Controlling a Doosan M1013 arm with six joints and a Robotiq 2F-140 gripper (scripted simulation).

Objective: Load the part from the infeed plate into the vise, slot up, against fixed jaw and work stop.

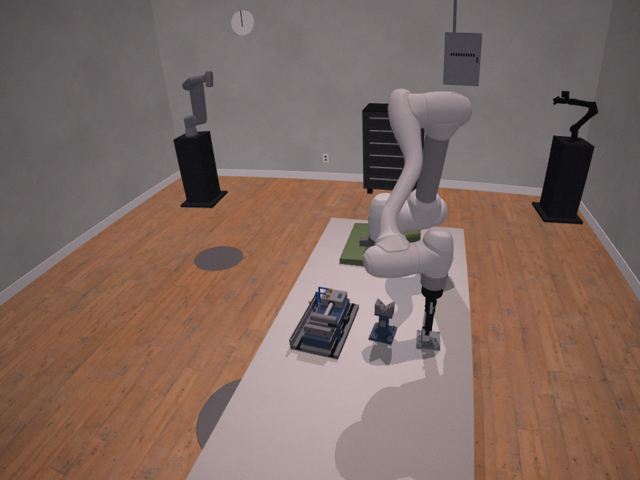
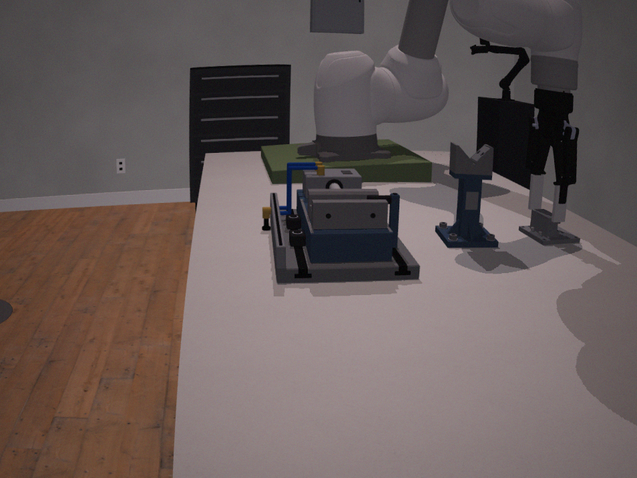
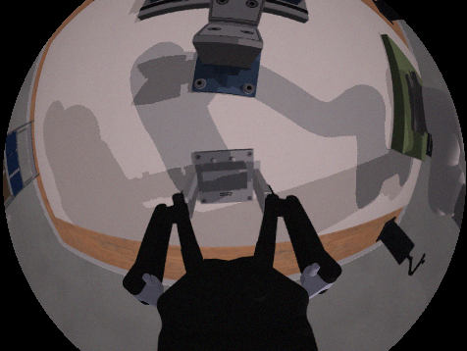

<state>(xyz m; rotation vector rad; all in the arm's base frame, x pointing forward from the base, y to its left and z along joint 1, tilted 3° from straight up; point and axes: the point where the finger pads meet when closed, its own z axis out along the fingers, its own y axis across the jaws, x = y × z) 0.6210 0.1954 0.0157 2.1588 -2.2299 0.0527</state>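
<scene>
Right now my hand is 4 cm above the grey part and 1 cm to the right of it. Also, from my hand: vise 38 cm to the right, 3 cm below, 3 cm behind.
</scene>
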